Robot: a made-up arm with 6 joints. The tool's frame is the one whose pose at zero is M. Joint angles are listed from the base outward.
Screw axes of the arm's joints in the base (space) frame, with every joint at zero. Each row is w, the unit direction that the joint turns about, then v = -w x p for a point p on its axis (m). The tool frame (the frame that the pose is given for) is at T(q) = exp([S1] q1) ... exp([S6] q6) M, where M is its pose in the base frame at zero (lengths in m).
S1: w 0 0 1 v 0.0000 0.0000 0.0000
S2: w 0 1 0 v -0.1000 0.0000 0.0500
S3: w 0 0 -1 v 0.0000 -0.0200 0.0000
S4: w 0 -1 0 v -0.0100 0.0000 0.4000
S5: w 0 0 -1 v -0.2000 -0.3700 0.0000
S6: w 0 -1 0 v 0.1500 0.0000 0.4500
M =
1 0 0 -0.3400
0 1 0 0.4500
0 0 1 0.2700
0 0 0 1
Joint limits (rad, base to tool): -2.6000..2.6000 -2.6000..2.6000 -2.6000..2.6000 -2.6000..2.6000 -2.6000..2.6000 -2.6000..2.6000
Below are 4 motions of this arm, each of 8 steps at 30 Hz.
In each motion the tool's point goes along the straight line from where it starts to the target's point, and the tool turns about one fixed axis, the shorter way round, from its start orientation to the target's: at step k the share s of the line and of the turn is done. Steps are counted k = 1, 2, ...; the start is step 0. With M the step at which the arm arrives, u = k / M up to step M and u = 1 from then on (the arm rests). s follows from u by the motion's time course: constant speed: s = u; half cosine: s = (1 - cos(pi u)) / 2; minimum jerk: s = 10 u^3 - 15 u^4 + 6 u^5.
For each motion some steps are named. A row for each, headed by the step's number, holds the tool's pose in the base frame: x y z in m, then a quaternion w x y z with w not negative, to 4 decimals.
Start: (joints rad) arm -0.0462 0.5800 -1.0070 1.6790 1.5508 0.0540
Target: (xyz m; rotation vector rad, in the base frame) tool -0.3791 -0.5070 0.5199 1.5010 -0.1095 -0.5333
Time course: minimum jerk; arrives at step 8
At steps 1, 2, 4, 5, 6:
1: -0.3938 -0.4727 0.5409 0.6683 0.6213 -0.0539 -0.4055
2: -0.3925 -0.4758 0.5390 0.6718 0.6268 -0.0535 -0.3912
4: -0.3866 -0.4896 0.5306 0.6855 0.6494 -0.0517 -0.3250
5: -0.3832 -0.4974 0.5258 0.6918 0.6608 -0.0506 -0.2867
6: -0.3806 -0.5034 0.5221 0.6958 0.6688 -0.0497 -0.2572

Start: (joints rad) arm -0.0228 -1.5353 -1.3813 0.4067 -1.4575 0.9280
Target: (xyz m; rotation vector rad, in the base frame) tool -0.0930 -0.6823 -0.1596 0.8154 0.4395 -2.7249
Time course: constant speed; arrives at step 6
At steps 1, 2, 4, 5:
1: -0.0734 -0.6820 -0.2088 0.1308 0.2962 0.1945 -0.9259
2: -0.0773 -0.6821 -0.1989 0.1309 0.2932 0.1859 -0.9286
4: -0.0852 -0.6822 -0.1793 0.1312 0.2871 0.1687 -0.9338
5: -0.0891 -0.6822 -0.1694 0.1313 0.2840 0.1600 -0.9362

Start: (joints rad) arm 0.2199 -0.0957 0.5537 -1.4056 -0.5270 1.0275
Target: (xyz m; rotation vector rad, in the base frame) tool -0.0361 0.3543 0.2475 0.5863 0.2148 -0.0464
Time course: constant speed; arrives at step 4
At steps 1, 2, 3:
1: -0.0192 0.3580 0.2463 0.9524 0.2850 0.0973 -0.0464
2: -0.0248 0.3568 0.2467 0.9522 0.2861 0.1001 -0.0386
3: -0.0305 0.3555 0.2471 0.9518 0.2873 0.1029 -0.0307

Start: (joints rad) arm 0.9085 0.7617 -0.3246 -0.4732 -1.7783 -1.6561
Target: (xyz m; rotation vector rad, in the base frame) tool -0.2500 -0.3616 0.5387 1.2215 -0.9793 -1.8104
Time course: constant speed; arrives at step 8
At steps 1, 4, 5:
1: -0.2435 -0.3306 0.5677 0.3583 0.4331 -0.3650 -0.7422
4: -0.2463 -0.3439 0.5552 0.3615 0.4513 -0.3720 -0.7262
5: -0.2472 -0.3483 0.5511 0.3625 0.4573 -0.3742 -0.7207

